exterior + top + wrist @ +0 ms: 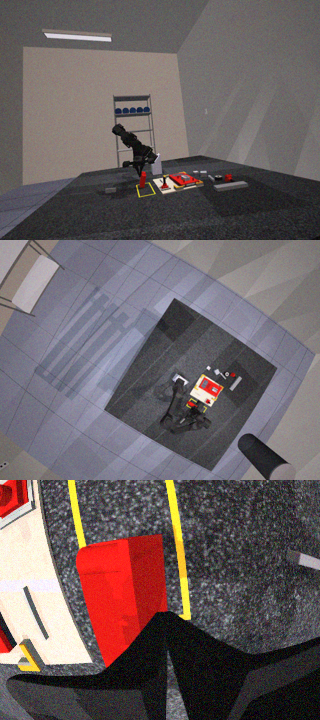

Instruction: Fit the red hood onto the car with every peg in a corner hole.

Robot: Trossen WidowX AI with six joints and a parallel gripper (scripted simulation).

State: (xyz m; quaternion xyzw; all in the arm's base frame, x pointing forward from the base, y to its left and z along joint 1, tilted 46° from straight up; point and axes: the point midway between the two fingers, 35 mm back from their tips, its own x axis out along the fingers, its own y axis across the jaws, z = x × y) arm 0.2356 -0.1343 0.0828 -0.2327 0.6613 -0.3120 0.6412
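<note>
Now: gripper tip 10 mm to the right of the red hood and 10 mm above it. Round my gripper tip: beige jig plate 60 mm ahead, 210 mm to the left, 40 mm below; then grey engine block 110 mm ahead, 250 mm to the left, 30 mm below; then long grey bar 270 mm ahead, 410 mm to the left, 40 mm below.
</note>
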